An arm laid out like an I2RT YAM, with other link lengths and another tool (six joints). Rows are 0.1 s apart.
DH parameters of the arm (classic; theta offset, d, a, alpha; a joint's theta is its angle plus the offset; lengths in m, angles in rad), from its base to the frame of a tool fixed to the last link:
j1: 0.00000 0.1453 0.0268 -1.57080
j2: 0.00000 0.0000 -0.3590 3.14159
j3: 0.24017 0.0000 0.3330 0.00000
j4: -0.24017 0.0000 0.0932 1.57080
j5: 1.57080 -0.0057 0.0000 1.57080
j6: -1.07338 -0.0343 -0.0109 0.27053
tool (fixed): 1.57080 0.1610 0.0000 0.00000
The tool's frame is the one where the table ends.
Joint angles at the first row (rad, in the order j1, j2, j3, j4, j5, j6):
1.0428, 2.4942, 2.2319, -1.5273, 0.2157, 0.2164
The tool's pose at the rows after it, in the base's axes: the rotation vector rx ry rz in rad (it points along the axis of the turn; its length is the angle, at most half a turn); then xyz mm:
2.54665 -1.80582 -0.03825 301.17 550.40 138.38
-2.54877 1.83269 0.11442 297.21 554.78 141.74
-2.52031 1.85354 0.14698 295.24 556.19 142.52
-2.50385 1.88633 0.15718 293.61 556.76 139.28
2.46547 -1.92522 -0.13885 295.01 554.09 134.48
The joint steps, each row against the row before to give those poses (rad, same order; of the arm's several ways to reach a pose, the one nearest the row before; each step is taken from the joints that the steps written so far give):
-0.0004, -0.0092, -0.0051, 0.0206, -0.0364, 0.0048
-0.0005, -0.0162, -0.0218, 0.0285, -0.0480, 0.0048
-0.0002, -0.0104, -0.0181, 0.0161, -0.0235, 0.0181
0.0013, 0.0042, -0.0029, -0.0025, -0.0111, 0.0225
-0.0022, 0.0065, -0.0023, -0.0105, 0.0037, 0.0331

